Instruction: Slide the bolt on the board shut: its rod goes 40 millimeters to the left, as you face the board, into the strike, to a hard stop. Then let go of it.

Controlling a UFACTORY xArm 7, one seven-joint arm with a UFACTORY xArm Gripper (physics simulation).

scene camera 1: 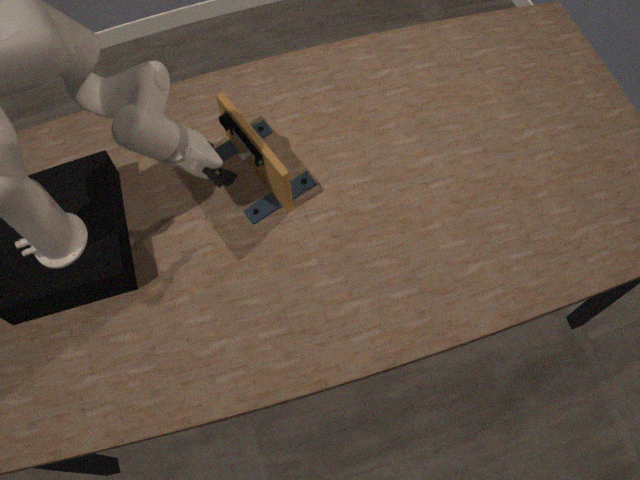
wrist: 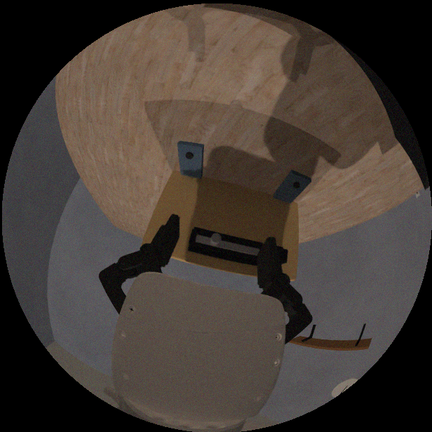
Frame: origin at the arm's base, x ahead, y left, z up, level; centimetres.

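Seen in the pictures: gripper, fingertip midpoint: (scene camera 1: pixel 220 164); arm's base, link origin: (scene camera 1: pixel 60 241).
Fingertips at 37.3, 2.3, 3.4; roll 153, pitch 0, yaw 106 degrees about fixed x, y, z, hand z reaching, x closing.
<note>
Offsets run from my fingertips to a thing's top centre, as dx, dy, dz. "spot": to the spot under its first point. Level surfaces: height alone.
The upright yellow board {+8.1, +4.0, +2.3} (scene camera 1: pixel 279 178) (wrist: pixel 225 205) carries a black bolt housing {+5.0, +5.1, +0.8} (scene camera 1: pixel 248 143) (wrist: pixel 227 254) with a grey rod (wrist: pixel 240 247). The rod's pale round knob {+5.5, +1.2, -0.5} (scene camera 1: pixel 242 155) (wrist: pixel 216 238) stands near the housing's end away from the black strike {spot: +4.0, +10.4, -0.1} (scene camera 1: pixel 225 121) (wrist: pixel 283 254). My gripper (scene camera 1: pixel 223 161) (wrist: pixel 221 236) is open and empty, in front of the board. In the wrist view the knob shows between the fingers, apart from both. One finger overlaps the housing near the strike and hides the rod's tip, so whether it reaches the strike cannot be told.
The board stands on two blue feet {spot: +6.1, -5.9, -12.4} (scene camera 1: pixel 263 207) (wrist: pixel 190 165) with dark screws, on the wooden table {dz -13.1} (scene camera 1: pixel 392 232) (wrist: pixel 130 110). The black robot base block (scene camera 1: pixel 98 258) is at the left in the scene view. The board's feet reach out toward the gripper's side.
</note>
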